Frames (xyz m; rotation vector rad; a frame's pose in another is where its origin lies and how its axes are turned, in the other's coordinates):
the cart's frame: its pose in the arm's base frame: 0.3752 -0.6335 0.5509 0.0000 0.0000 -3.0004
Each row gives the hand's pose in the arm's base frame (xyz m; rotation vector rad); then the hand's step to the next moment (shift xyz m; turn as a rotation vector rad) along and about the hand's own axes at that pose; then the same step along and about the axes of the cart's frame.
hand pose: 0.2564 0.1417 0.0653 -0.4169 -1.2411 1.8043
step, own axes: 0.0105 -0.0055 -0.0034 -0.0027 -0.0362 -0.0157
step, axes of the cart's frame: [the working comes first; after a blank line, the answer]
step, axes of the arm's base frame: -0.0009 0.0111 0.0054 0.0293 0.0110 0.0241

-0.0007 -0.0111 0.0054 -0.0306 -0.0067 0.0241
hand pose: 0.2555 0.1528 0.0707 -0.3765 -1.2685 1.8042
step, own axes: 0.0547 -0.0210 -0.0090 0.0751 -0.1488 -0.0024
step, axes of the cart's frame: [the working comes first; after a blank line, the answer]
step, axes of the arm's base frame: -0.0153 0.0506 0.0268 0.0299 0.0753 0.1457

0.0080 -0.0523 0.0268 -0.0402 -0.0703 0.1457
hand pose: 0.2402 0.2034 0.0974 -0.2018 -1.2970 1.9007
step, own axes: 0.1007 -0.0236 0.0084 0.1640 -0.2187 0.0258
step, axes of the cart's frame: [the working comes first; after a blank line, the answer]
step, axes of the arm's base frame: -0.0586 0.0670 0.0533 -0.0071 0.1268 0.2434

0.0486 -0.0746 0.0533 -0.0108 -0.1266 0.2434
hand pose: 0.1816 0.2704 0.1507 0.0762 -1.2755 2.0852
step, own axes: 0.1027 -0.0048 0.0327 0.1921 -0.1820 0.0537
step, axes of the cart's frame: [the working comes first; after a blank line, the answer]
step, axes of the arm's base frame: -0.0853 0.0282 0.0598 -0.0578 0.1084 0.2405

0.0805 -0.0399 0.0598 0.0420 -0.1154 0.2405
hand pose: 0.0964 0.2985 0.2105 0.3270 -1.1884 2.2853
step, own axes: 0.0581 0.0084 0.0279 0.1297 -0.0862 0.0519
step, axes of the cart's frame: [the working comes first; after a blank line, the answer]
step, axes of the arm's base frame: -0.0536 -0.0063 0.0362 -0.0602 0.0434 0.1464

0.0539 -0.0013 0.0362 0.0535 -0.0514 0.1464
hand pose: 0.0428 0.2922 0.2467 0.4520 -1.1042 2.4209
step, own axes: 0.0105 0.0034 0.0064 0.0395 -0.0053 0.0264
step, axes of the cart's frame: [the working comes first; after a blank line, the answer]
step, axes of the arm's base frame: -0.0100 -0.0043 0.0067 -0.0279 -0.0072 0.0381

0.0105 0.0028 0.0067 0.0287 0.0032 0.0381
